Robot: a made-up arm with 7 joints. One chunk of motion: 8 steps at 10 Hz.
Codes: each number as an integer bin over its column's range. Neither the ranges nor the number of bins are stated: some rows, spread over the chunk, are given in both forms.
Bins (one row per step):
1: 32 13 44 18 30 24
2: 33 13 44 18 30 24
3: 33 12 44 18 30 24
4: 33 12 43 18 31 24
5: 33 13 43 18 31 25
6: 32 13 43 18 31 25
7: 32 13 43 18 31 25
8: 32 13 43 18 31 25
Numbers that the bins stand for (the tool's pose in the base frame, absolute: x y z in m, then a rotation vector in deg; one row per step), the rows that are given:
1: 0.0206 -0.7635 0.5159 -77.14 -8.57 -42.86
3: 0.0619 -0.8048 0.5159 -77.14 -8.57 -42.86
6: 0.0206 -0.7635 0.4746 -77.14 -2.86 -37.14
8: 0.0206 -0.7635 0.4746 -77.14 -2.86 -37.14
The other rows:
2: 0.0619 -0.7635 0.5159 -77.14 -8.57 -42.86
4: 0.0619 -0.8048 0.4746 -77.14 -2.86 -42.86
5: 0.0619 -0.7635 0.4746 -77.14 -2.86 -37.14
7: 0.0206 -0.7635 0.4746 -77.14 -2.86 -37.14

